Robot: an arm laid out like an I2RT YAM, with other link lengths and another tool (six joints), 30 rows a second.
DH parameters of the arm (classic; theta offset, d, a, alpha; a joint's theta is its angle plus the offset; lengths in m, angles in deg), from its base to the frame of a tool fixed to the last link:
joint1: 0 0.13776 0.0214 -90
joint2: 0 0 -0.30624 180
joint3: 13.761 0 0.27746 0
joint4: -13.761 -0.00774 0.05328 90
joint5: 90 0.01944 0 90
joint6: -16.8 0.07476 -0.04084 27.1
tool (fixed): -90 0.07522 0 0
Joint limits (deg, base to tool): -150..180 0..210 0..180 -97..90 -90..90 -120..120
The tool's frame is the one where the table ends.
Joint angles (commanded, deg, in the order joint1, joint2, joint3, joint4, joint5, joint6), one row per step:
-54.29, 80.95, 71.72, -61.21, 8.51, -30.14
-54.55, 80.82, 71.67, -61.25, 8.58, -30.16
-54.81, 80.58, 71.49, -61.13, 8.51, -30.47
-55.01, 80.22, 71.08, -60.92, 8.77, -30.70
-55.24, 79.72, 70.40, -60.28, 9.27, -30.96
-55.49, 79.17, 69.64, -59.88, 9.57, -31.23
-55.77, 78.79, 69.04, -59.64, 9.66, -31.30
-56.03, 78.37, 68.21, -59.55, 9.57, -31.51
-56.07, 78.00, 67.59, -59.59, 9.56, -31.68
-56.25, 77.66, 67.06, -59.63, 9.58, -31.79
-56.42, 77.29, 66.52, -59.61, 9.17, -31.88
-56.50, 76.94, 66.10, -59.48, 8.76, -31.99
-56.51, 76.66, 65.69, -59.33, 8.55, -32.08
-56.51, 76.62, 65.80, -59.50, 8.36, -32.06
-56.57, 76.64, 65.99, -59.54, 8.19, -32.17
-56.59, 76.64, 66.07, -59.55, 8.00, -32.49
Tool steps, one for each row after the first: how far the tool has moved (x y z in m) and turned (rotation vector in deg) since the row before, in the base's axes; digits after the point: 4 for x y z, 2 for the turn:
-0.0015, -0.0005, 0.0003, -0.07, 0.04, -0.26
-0.0014, -0.0001, 0.0002, -0.13, -0.05, 0.05
-0.0022, 0.0001, -0.0006, -0.29, 0.19, -0.07
-0.0026, -0.0006, -0.0013, -0.66, 0.22, -0.16
-0.0029, 0.0006, -0.0016, -0.33, 0.23, -0.11
-0.0023, 0.0005, -0.0015, -0.07, 0.08, -0.25
-0.0027, 0.0021, -0.0027, 0.30, 0.19, -0.03
-0.0018, 0.0024, -0.0019, 0.24, 0.22, 0.12
-0.0022, 0.0016, -0.0015, 0.18, 0.18, -0.08
-0.0012, 0.0022, -0.0012, 0.33, -0.21, 0.05
-0.0004, 0.0018, -0.0005, 0.16, -0.32, 0.16
-0.0004, 0.0015, -0.0009, 0.09, -0.14, 0.14
0.0002, 0.0005, 0.0008, 0.12, -0.15, 0.05
0.0004, -0.0003, 0.0010, -0.03, -0.17, 0.10
0.0002, 0.0003, 0.0004, 0.02, -0.07, 0.34

